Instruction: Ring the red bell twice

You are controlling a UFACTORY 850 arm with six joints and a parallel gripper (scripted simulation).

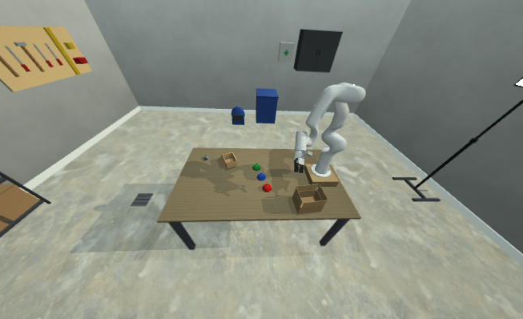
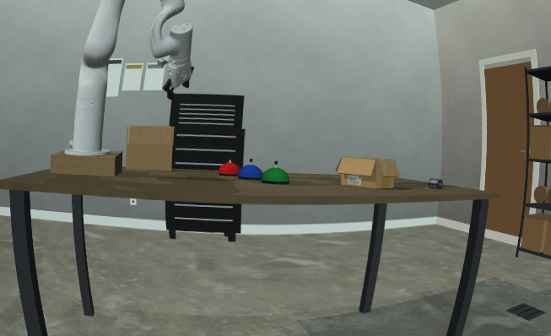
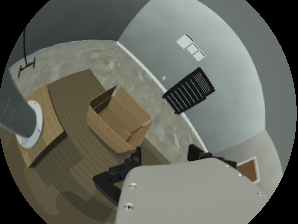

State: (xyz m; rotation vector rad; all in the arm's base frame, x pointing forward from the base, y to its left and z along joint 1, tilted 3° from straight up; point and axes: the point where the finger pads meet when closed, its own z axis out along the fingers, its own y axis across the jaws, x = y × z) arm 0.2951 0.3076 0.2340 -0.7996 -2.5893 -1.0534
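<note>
My hand is 230 mm short of the red bell, 40 mm to the left of it and 270 mm above it. The rest, counted from my hand: green bell 360 mm ahead, 290 mm to the right, 270 mm below; then blue bell 290 mm ahead, 160 mm to the right, 270 mm below; then dark object 930 mm ahead, 330 mm to the right, 300 mm below.
</note>
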